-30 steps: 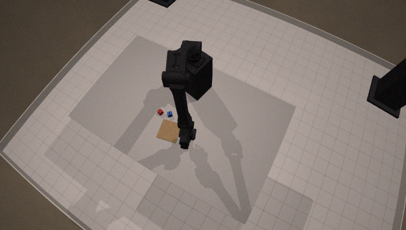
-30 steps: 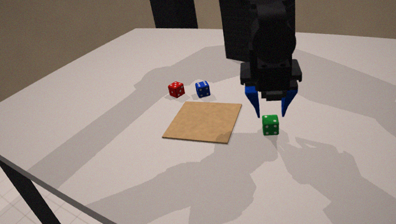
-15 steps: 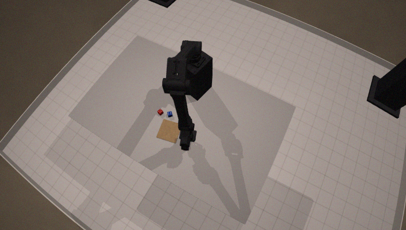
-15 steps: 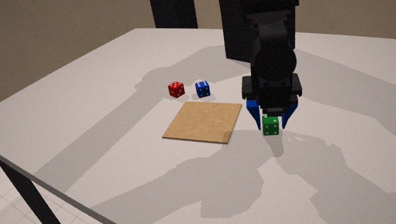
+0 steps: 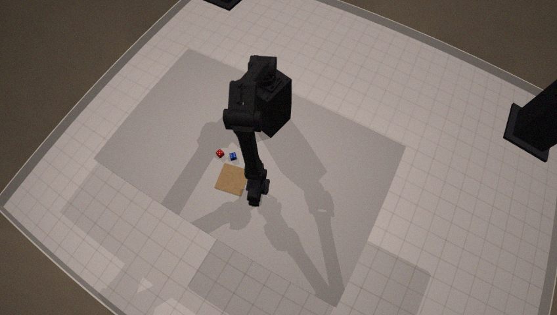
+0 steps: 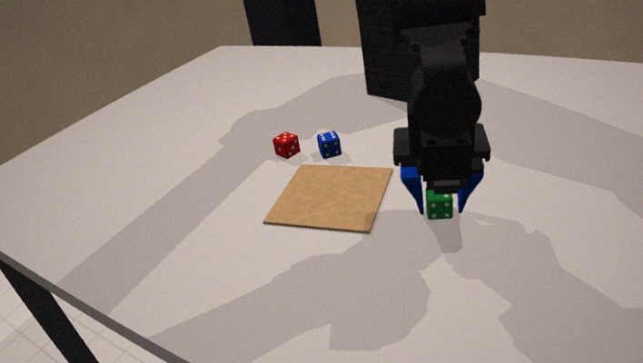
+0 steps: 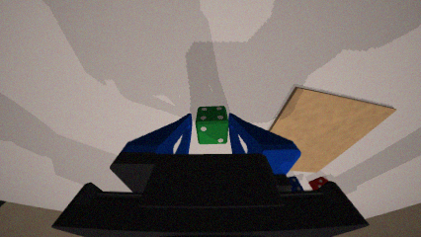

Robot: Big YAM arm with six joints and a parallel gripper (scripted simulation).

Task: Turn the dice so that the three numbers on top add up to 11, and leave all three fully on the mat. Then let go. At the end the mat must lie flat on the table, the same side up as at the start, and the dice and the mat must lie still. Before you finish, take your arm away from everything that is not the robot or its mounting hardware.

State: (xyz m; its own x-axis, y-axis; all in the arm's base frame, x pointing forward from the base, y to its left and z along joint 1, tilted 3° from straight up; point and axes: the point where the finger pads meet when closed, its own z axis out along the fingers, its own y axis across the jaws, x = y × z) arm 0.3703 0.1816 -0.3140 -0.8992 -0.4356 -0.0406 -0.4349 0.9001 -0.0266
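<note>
My gripper is now right at the green die. Round my hand: tan mat (2 cm ahead, 15 cm to the right, 1 cm below); then red die (5 cm behind, 28 cm to the right); then blue die (8 cm behind, 21 cm to the right).
</note>
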